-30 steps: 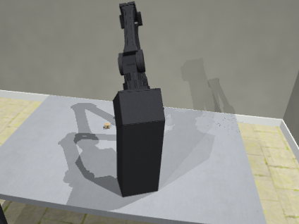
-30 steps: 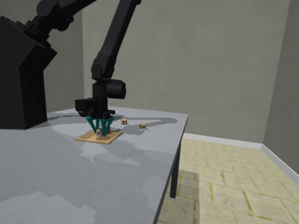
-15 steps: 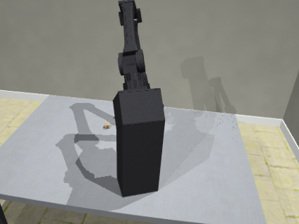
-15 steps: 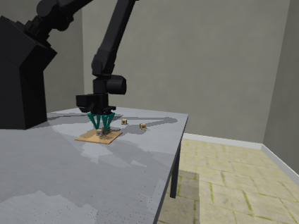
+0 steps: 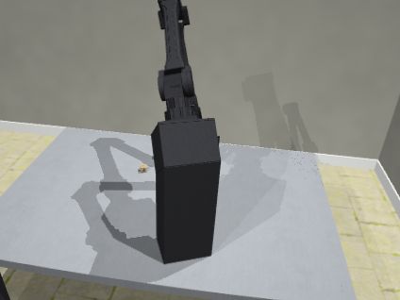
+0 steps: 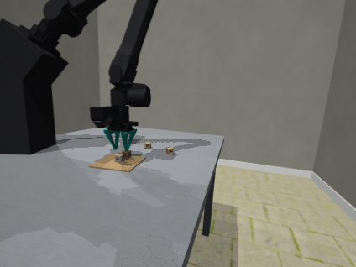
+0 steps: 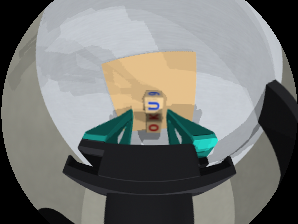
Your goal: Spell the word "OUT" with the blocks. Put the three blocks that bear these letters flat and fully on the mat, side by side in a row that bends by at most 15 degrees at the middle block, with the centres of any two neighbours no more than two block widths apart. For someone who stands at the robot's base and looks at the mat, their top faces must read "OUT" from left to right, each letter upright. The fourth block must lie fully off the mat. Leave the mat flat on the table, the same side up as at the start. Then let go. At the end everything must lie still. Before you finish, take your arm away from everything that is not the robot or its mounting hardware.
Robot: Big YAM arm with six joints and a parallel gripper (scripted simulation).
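The tan mat lies 50 mm below my hand.
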